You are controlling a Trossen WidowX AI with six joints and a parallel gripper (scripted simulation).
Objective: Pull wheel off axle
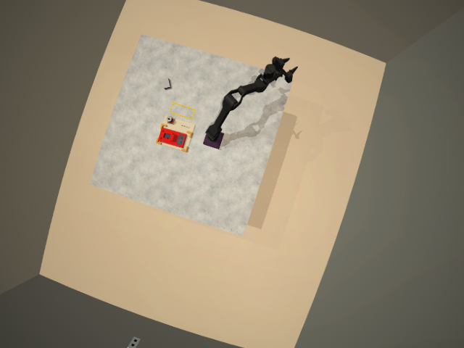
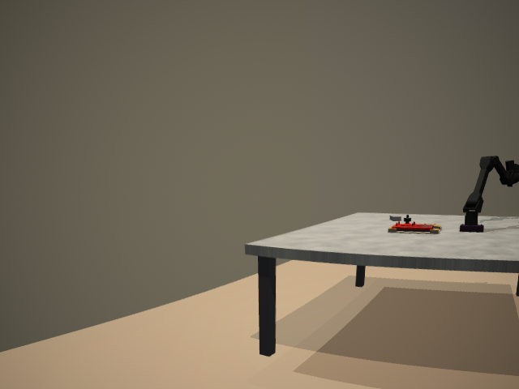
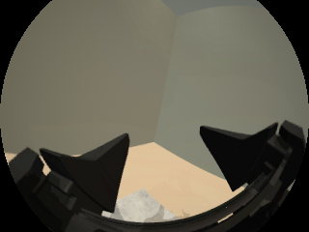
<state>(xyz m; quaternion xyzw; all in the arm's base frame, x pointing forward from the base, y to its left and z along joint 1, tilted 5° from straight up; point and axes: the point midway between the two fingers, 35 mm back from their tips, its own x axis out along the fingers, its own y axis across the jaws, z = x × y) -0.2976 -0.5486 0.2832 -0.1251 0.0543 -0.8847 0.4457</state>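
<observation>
Now: the wheel 670 mm ahead of my gripper tip, 600 mm to the left of it and 230 mm below it.
</observation>
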